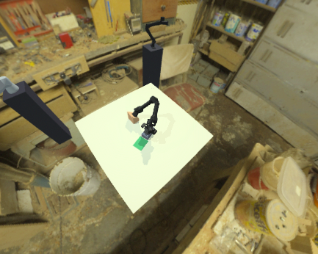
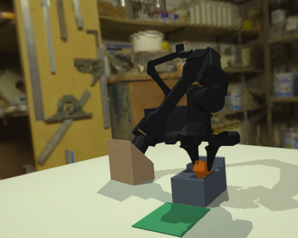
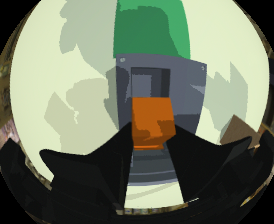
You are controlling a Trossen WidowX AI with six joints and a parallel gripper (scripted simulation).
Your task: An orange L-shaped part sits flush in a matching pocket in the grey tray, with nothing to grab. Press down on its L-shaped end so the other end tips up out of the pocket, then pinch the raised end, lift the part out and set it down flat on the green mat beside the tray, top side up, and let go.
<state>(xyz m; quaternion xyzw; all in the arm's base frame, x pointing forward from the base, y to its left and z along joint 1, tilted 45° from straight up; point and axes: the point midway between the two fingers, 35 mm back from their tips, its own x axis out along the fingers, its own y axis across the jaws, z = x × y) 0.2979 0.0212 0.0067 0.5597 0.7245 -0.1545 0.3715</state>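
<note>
Now: gripper tip 140 mm to the left of the green mat, 80 mm above it and 40 mm short of it. Round my gripper tip: orange L-shaped part (30 mm to the left, 30 mm below, 30 mm behind).
</note>
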